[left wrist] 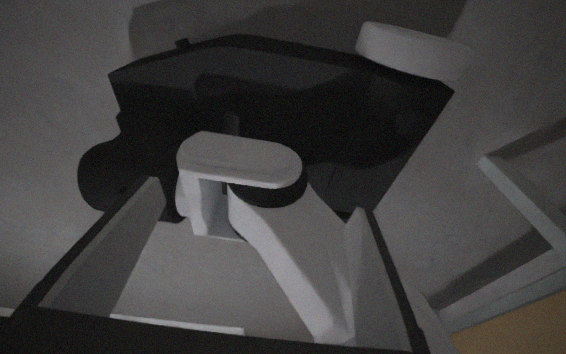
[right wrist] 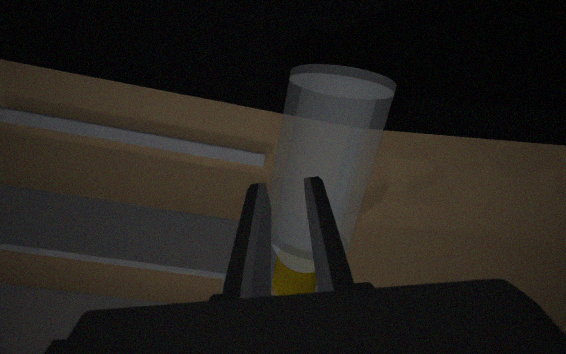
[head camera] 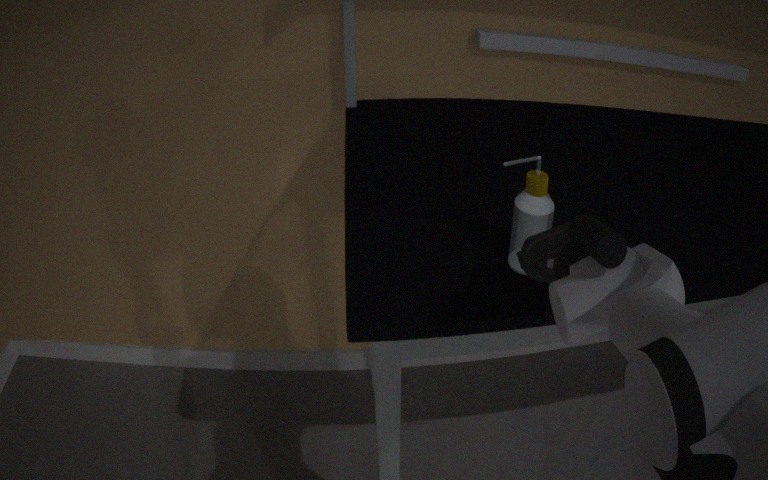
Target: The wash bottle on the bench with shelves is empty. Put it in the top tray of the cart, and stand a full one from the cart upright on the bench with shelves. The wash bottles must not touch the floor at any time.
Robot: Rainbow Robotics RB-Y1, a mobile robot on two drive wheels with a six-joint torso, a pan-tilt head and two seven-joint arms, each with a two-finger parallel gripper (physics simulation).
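Places are measured from the robot's base along level axes (x up, y ahead, z left), in metres.
Pixels of known places: left gripper, fingertip midpoint: (left wrist: 258, 204); right gripper, fingertip midpoint: (right wrist: 286, 193) (head camera: 550, 236).
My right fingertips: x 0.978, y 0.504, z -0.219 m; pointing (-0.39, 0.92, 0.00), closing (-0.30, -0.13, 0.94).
Note:
Behind a point stands the place of what it marks.
A translucent wash bottle (head camera: 532, 220) {x 1.006, y 0.501, z -0.187 m} (right wrist: 335, 145) {x 0.949, y 0.500, z -0.201 m} with a yellow cap and thin spout stands upright on the black top of the bench (head camera: 424, 226) {x 0.914, y 0.624, z -0.049 m}. I see no liquid in it. My right gripper (head camera: 524, 261) (right wrist: 286, 193) {x 0.978, y 0.504, z -0.219 m} is nearly closed with nothing gripped, low at the near side of the bottle. In the right wrist view its narrow fingers cover parts of the bottle, which shows wider than their gap; whether they touch it I cannot tell. My left gripper (left wrist: 258, 204) {x 0.492, y -0.228, z 0.227 m} is wide open and empty, away from the bench. The cart and a full bottle do not show.
A grey rail (head camera: 611, 54) {x 1.085, y 1.169, z -0.570 m} (right wrist: 135, 137) {x 1.084, y 1.174, z -0.650 m} runs along the tan wall behind the bench. A grey upright (head camera: 350, 56) {x 1.049, y 1.110, z 0.090 m} rises at the bench's back left corner. The pale bench leg (head camera: 387, 418) {x 0.675, y 0.433, z 0.008 m} stands at the front. The robot's dark base (left wrist: 280, 105) {x 0.169, y -0.225, z 0.139 m} lies beyond the left fingers.

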